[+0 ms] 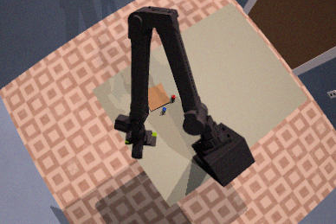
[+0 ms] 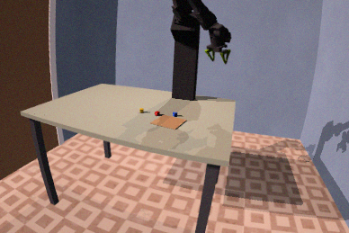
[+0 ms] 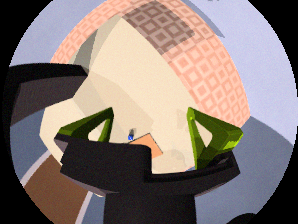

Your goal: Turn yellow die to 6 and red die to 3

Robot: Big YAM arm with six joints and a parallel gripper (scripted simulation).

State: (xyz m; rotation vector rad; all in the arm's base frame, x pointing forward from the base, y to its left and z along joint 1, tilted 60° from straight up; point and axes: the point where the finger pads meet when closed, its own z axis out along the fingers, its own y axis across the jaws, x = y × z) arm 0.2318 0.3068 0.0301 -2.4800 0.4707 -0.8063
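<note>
Now: the yellow die 27 cm ahead of my hand, 32 cm to the right of it and 31 cm below it. Round my hand: red die: 24 cm ahead, 23 cm to the right, 31 cm below; then blue die: 17 cm ahead, 15 cm to the right, 31 cm below; then orange mat: 27 cm ahead, 12 cm to the right, 32 cm below.
</note>
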